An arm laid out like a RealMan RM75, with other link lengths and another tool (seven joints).
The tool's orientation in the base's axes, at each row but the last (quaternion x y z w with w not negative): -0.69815 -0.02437 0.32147 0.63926; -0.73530 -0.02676 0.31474 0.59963; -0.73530 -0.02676 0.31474 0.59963; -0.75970 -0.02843 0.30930 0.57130; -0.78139 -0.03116 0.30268 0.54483; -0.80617 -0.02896 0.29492 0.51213; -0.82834 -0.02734 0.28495 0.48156; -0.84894 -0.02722 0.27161 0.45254; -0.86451 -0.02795 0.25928 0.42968; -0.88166 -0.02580 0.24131 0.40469; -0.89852 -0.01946 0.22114 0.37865; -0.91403 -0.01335 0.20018 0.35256; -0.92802 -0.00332 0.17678 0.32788
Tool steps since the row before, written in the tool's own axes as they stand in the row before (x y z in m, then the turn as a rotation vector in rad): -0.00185 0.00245 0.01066 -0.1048 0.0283 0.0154; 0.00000 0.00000 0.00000 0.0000 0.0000 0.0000; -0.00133 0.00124 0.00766 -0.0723 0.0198 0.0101; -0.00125 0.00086 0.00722 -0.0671 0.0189 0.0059; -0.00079 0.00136 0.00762 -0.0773 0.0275 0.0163; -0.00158 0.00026 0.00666 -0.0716 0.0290 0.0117; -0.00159 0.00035 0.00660 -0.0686 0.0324 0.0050; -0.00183 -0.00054 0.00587 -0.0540 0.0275 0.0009; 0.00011 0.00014 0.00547 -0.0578 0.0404 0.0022; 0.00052 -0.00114 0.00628 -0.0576 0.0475 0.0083; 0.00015 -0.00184 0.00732 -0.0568 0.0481 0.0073; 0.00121 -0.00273 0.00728 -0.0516 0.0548 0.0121; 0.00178 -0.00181 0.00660 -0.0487 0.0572 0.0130
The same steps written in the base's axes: -0.00751 0.00808 -0.00120 -0.1011 -0.0383 0.0184; 0.00000 0.00000 0.00000 0.0000 0.0000 0.0000; -0.00528 0.00572 -0.00118 -0.0696 -0.0269 0.0125; -0.00490 0.00535 -0.00134 -0.0630 -0.0281 0.0117; -0.00489 0.00550 -0.00254 -0.0790 -0.0268 0.0064; -0.00473 0.00471 -0.00152 -0.0723 -0.0292 0.0040; -0.00470 0.00447 -0.00204 -0.0673 -0.0353 0.0024; -0.00430 0.00421 -0.00138 -0.0519 -0.0313 0.0016; -0.00251 0.00393 -0.00287 -0.0580 -0.0395 -0.0072; -0.00217 0.00529 -0.00287 -0.0616 -0.0399 -0.0158; -0.00264 0.00626 -0.00329 -0.0606 -0.0409 -0.0159; -0.00130 0.00690 -0.00354 -0.0584 -0.0420 -0.0253; -0.00031 0.00565 -0.00424 -0.0562 -0.0429 -0.0284
